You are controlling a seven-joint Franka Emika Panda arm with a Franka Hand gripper.
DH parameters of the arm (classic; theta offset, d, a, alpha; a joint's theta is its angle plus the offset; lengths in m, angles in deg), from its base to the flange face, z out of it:
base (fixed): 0 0 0 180
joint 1: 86.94 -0.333 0 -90
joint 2: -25.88 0 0 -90
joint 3: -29.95 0.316 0.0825 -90
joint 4: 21.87 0 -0.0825 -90
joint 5: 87.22 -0.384 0 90
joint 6: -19.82 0 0.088 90
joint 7: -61.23 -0.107 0 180
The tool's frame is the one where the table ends.
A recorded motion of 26 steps. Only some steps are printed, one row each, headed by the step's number.
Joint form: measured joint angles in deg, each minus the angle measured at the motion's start. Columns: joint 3, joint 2, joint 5, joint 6, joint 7, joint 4, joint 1.
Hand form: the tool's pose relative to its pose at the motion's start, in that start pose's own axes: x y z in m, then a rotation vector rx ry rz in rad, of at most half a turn. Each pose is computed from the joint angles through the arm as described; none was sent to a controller.
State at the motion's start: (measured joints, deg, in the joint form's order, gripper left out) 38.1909 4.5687 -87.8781 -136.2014 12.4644 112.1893 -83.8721
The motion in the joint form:
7: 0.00 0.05 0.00 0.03 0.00 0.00 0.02
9: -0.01 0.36 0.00 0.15 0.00 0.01 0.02
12: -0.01 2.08 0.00 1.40 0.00 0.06 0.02
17: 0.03 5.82 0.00 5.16 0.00 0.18 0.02
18: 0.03 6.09 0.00 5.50 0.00 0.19 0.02
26: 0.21 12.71 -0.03 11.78 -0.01 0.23 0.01
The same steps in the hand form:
7: 0.0002 0.0000 -0.0004 0.0002 0.0003 0.0003
9: 0.0006 -0.0004 -0.0029 0.0020 0.0029 0.0001
12: 0.0016 -0.0020 -0.0160 0.0049 0.0103 -0.0015
17: 0.0012 -0.0033 -0.0429 -0.0027 0.0144 -0.0055
18: 0.0010 -0.0032 -0.0447 -0.0042 0.0139 -0.0057
26: -0.0026 -0.0045 -0.0937 -0.0105 0.0273 -0.0128

